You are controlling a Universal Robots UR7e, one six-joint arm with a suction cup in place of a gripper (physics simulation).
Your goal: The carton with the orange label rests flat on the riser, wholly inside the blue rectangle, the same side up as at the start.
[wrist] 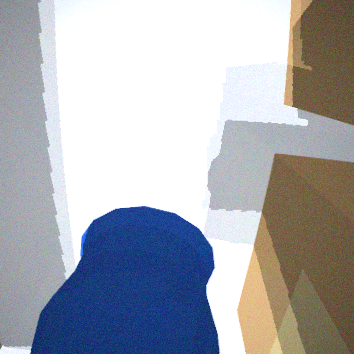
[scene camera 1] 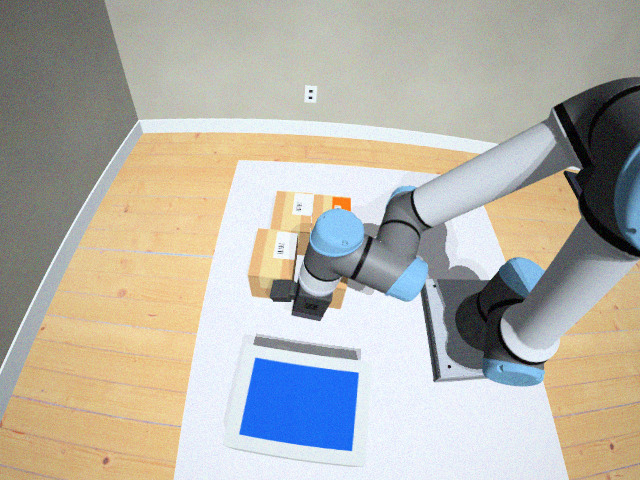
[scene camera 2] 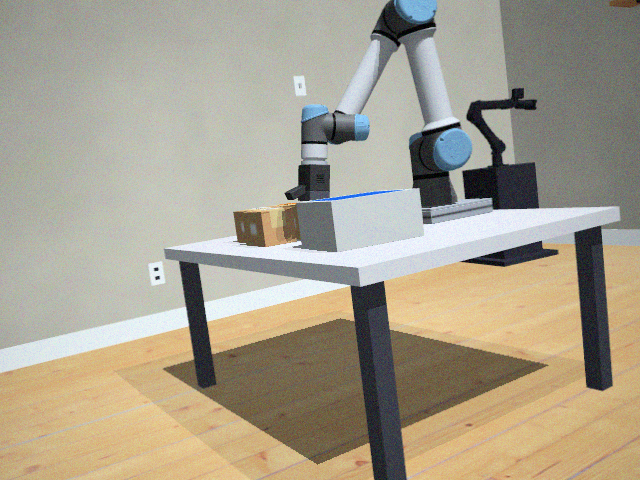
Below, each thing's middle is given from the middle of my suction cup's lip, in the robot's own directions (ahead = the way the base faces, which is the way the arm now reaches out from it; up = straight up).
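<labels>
The riser (scene camera 1: 290, 405) is 220 mm to the left of my suction cup, and it's also 20 mm behind my suction cup and 20 mm below it.
</labels>
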